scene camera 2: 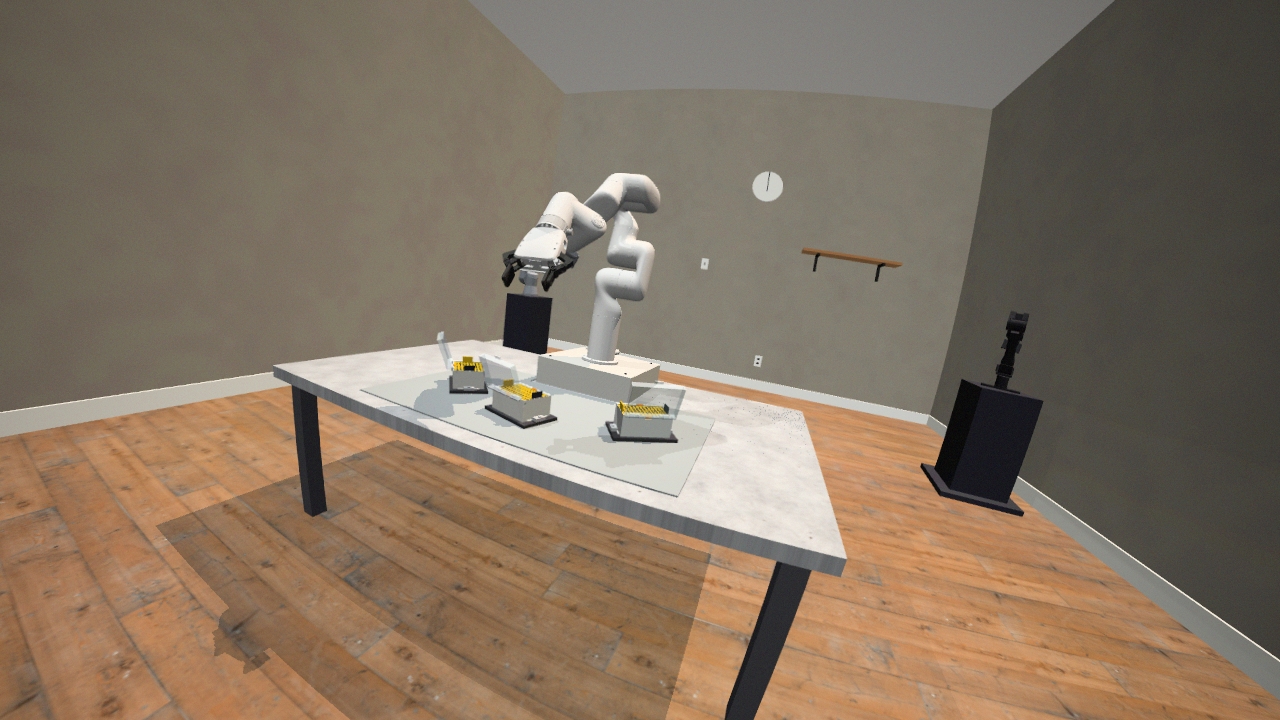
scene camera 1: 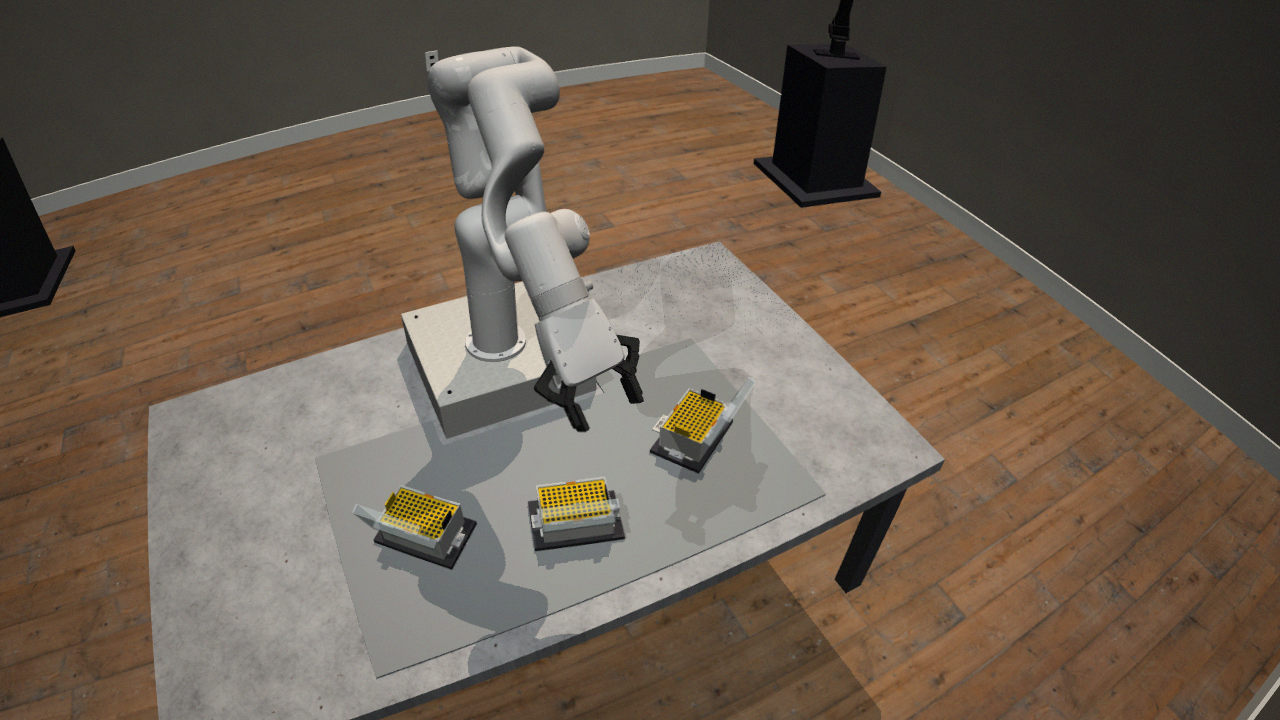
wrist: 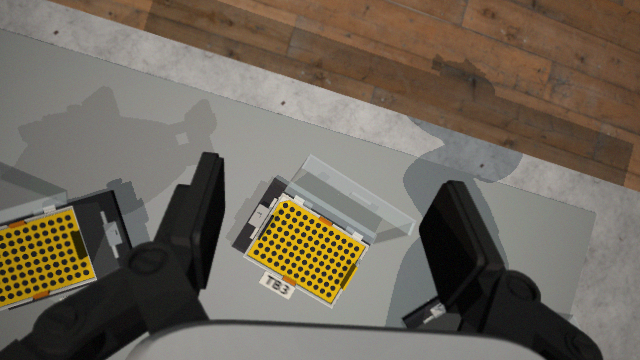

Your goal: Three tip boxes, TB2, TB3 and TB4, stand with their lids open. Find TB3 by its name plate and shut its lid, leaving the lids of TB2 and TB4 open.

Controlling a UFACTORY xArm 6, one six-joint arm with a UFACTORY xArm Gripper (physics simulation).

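Frame: origin at the arm's base, x ahead, y left, z up, level; metres.
Seen in the pictures: gripper, fingertip midpoint: (scene camera 2: 524,284) (scene camera 1: 611,416) (wrist: 331,193); arm's base, link origin: (scene camera 2: 600,360) (scene camera 1: 495,342).
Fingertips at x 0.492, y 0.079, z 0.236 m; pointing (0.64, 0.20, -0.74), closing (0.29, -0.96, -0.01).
Pixels of each thing's top centre, then the offset from my fingertips to it. "spot": a spot on its surface instead. Level surfaces: height alone.
- Box TB3, surface spot: (scene camera 1: 572,528) spot: 0.062 m right, 0.009 m back, 0.249 m down
- TB2, top centre: (wrist: 28,272) (scene camera 1: 689,410) (scene camera 2: 643,406) 0.226 m left, 0.198 m back, 0.251 m down
- TB4's base, surface spot: (wrist: 420,312) spot: 0.226 m right, 0.098 m back, 0.309 m down
- grey mat, surface height: 0.317 m down
- table, surface height: 0.320 m down
Box TB3 (scene camera 1: 572,528) (scene camera 2: 520,404) (wrist: 307,252) stands in the middle of the row; its plate (wrist: 276,286) reads TB3. Its clear lid (scene camera 2: 498,368) (wrist: 370,205) is open, on the table's front side. TB2 (scene camera 1: 691,447) (scene camera 2: 642,422) (wrist: 45,257), at the right in the scene views, and TB4 (scene camera 1: 420,528) (scene camera 2: 467,377), at the left, have open lids in the scene views; their plates are not readable. TB4's base (wrist: 420,312) is mostly hidden behind a finger in the wrist view. My gripper (scene camera 1: 608,413) (scene camera 2: 528,282) (wrist: 331,193) is open and empty, high above the boxes on their robot side.
The boxes stand on a grey mat (scene camera 1: 358,608) (scene camera 2: 662,479) (wrist: 550,240) on the table (scene camera 1: 223,573) (scene camera 2: 760,501). The arm's pale base block (scene camera 1: 483,407) (scene camera 2: 586,376) is behind the mat. A black pedestal (scene camera 1: 827,125) (scene camera 2: 989,438) stands beyond the table.
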